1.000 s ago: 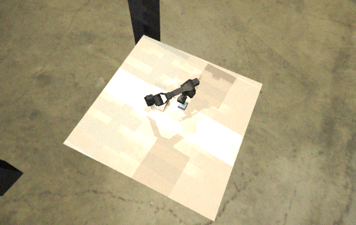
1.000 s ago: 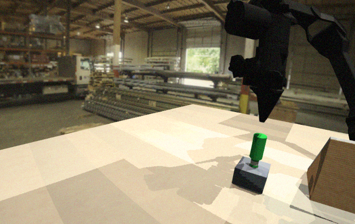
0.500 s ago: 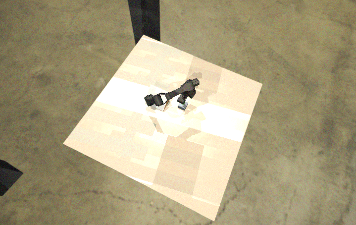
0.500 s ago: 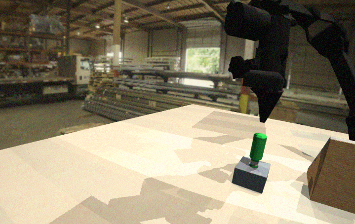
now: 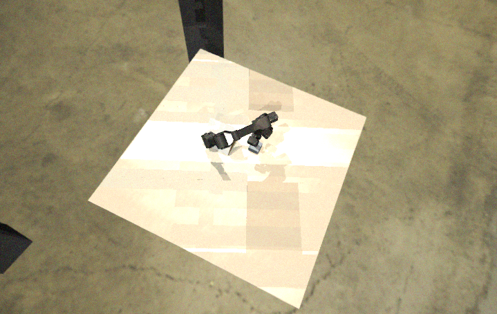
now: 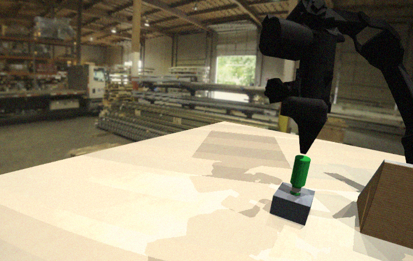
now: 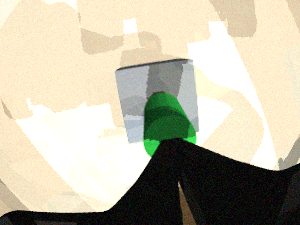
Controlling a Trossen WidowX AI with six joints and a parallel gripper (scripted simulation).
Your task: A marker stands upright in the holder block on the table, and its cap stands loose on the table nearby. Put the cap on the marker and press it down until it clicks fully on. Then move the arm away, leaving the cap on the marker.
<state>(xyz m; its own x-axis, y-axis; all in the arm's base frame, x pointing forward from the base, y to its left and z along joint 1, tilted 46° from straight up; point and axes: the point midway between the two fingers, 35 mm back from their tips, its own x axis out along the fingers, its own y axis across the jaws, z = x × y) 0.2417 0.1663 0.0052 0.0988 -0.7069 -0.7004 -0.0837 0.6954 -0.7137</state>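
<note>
Right now the green cap is 30 mm below my gripper tip. Also, from my gripper tip: grey holder block (100 mm below).
</note>
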